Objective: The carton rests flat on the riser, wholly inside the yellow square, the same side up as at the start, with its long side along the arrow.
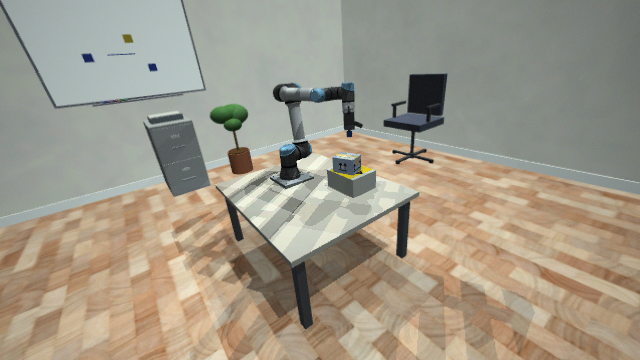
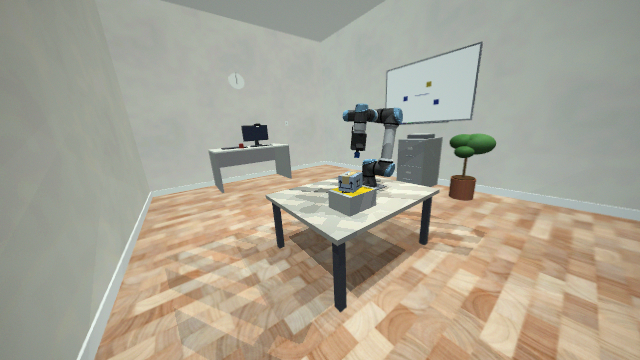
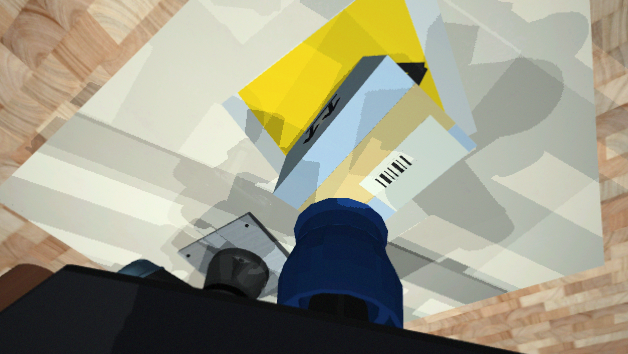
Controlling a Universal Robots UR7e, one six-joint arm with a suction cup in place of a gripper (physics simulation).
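The light blue carton [image 1: 346, 164] [image 2: 350, 182] [image 3: 382, 110] rests on the grey riser [image 1: 342, 184] [image 2: 345, 203] [image 3: 449, 85] and looks flat. Its tan tape and barcode label face up, and arrows on its sides point up. It covers part of the yellow square [image 1: 368, 171] [image 2: 368, 191] [image 3: 320, 60]; bare yellow shows on one side. The black arrow's head [image 3: 414, 71] shows past one end of the carton. The covered edge of the square is hidden, so I cannot tell if the carton is wholly inside. My blue suction cup [image 1: 349, 134] [image 2: 356, 155] [image 3: 342, 204] is open, empty and above the carton.
The riser stands on the table [image 1: 300, 225] [image 2: 400, 200], near the arm's base plate [image 1: 291, 180] [image 3: 250, 232]. An office chair [image 1: 415, 120], a plant [image 1: 232, 117] [image 2: 465, 145] and a filing cabinet [image 1: 177, 152] [image 2: 420, 160] stand beyond the table.
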